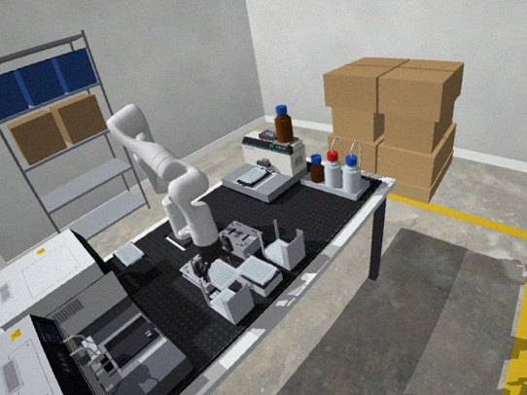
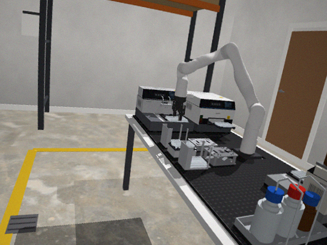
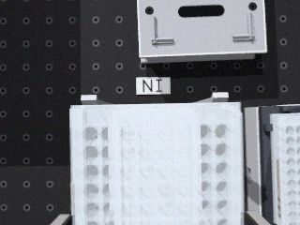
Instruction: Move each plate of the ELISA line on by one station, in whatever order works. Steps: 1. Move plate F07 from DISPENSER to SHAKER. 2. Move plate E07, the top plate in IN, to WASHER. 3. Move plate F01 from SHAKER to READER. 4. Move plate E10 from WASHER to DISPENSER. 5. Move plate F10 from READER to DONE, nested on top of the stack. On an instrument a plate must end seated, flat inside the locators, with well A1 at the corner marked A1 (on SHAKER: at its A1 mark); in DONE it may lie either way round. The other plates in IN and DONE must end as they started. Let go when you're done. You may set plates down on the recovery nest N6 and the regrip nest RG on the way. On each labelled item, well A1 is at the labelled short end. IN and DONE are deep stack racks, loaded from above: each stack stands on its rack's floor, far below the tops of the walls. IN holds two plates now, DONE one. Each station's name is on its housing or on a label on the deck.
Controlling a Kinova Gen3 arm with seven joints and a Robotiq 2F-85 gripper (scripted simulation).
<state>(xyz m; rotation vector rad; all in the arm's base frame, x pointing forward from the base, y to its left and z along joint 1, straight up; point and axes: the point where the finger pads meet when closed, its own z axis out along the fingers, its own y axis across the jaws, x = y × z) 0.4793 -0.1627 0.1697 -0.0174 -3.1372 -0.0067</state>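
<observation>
Now: the washer stage 32 cm to the right of my hand, 10 cm behind it and 9 cm below it. Also, from my hand: dispenser deck (65 cm to the left, 45 cm behind, 16 cm below); brown bottle (81 cm to the left, 34 cm behind, 11 cm above); dispenser stage (64 cm to the left, 45 cm behind, 12 cm below).
</observation>
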